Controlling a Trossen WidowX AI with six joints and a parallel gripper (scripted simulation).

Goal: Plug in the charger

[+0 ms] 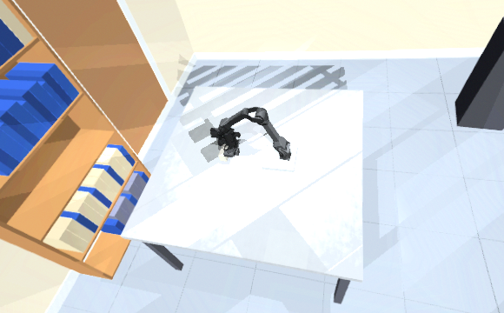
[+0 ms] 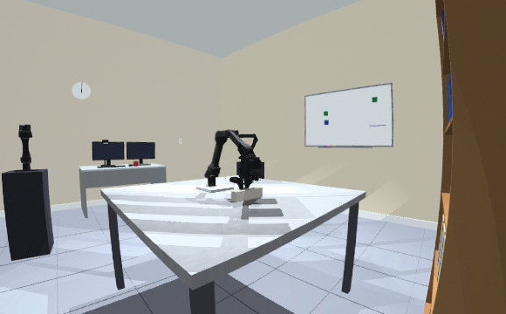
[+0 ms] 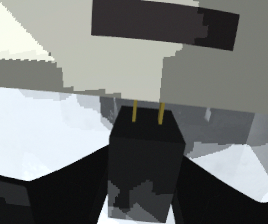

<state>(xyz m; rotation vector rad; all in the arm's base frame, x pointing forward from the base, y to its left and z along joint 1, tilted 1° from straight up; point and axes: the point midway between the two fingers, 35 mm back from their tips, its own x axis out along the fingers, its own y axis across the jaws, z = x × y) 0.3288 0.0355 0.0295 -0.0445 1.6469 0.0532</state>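
Right now the black two-prong charger is 2 cm ahead of my gripper tip and 1 cm above it.
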